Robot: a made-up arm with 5 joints.
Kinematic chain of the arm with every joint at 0, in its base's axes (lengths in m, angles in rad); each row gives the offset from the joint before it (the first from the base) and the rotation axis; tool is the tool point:
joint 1: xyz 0 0 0.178 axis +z
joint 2: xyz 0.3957 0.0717 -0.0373 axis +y
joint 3: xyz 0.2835 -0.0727 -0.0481 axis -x
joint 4: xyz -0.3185 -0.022 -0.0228 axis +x
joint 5: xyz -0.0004 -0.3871 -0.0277 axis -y
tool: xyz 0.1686 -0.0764 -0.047
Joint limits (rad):
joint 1: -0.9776..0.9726
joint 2: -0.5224..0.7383
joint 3: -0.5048..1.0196
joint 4: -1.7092..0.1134
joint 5: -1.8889..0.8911
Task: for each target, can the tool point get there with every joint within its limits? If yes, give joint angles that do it. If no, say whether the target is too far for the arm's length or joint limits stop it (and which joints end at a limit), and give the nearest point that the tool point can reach.
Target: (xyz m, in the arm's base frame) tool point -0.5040 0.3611 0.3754
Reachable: no: joint limits stop it (at a limit: joint 1, joint 2, joint 3, joint 4, joint 5) | nearest point -0.1942 0.2889 0.3372 | short by 0.320 m
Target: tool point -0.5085 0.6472 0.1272
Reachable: no: joint limits stop it (at a limit: joint 1, joint 2, joint 3, joint 4, joint 5) | nearest point -0.0954 0.6098 0.2608 | short by 0.436 m
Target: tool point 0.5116 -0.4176 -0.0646
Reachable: yes | joints 0.1711 0.0110 -0.2691 -0.3892 -0.8562
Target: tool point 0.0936 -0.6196 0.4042
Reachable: yes | joints -0.6714 0.6082 0.5494 -0.5037 -1.6697
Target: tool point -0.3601 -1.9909 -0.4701
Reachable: no: too far | nearest point 0.0239 -0.7803 -0.1046 | short by 1.322 m
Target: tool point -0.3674 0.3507 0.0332
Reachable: no: joint limits stop it (at a limit: joint 1, joint 2, joint 3, joint 4, joint 5) | nearest point -0.1942 0.2889 0.3372 | short by 0.355 m
